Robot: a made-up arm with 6 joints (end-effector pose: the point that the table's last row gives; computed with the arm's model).
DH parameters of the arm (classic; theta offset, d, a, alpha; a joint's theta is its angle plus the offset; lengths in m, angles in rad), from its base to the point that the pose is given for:
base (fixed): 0.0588 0 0.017 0
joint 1: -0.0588 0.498 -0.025 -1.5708
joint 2: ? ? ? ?
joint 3: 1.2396 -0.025 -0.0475 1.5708
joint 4: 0 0.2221 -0.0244 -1.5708
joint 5: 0 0.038 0.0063 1.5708
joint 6: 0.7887 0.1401 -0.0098 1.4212
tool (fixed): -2.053 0.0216 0 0
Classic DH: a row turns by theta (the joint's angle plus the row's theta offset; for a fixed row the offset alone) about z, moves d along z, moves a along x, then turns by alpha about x.
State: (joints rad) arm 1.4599 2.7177 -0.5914 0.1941 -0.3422 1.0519
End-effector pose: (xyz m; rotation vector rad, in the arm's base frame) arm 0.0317 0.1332 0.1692 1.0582 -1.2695 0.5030
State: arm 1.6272 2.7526 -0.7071 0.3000 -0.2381 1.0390
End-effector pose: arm 0.0097 0.1537 0.1593 1.0871 -1.2421 0.5820
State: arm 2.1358 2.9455 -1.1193 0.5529 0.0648 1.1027
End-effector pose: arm -0.1047 0.1690 0.1194 1.1474 -1.1117 0.7356
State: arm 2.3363 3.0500 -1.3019 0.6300 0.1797 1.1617
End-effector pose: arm -0.1549 0.1471 0.1012 1.1532 -1.0466 0.7888
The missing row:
joint 2: 0.244 0 -0.2401 0
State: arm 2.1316 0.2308 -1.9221 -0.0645 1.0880 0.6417
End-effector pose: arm 0.1433 -0.1868 0.8817 -2.2651 0.7480 0.6449
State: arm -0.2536 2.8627 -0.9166 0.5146 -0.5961 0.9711
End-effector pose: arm 0.2418 -0.0950 0.1260 -0.5285 -2.1126 -0.7636
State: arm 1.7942 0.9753 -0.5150 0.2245 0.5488 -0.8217
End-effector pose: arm -0.0330 0.2123 0.6024 -2.3418 -0.0879 -1.6716
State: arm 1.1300 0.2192 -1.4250 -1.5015 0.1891 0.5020
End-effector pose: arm -0.0080 -0.1682 0.9562 -0.1300 1.6579 -1.1348
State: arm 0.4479 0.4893 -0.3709 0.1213 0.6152 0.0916
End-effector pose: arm 0.1298 0.0557 0.6267 1.5007 -2.1115 0.6936
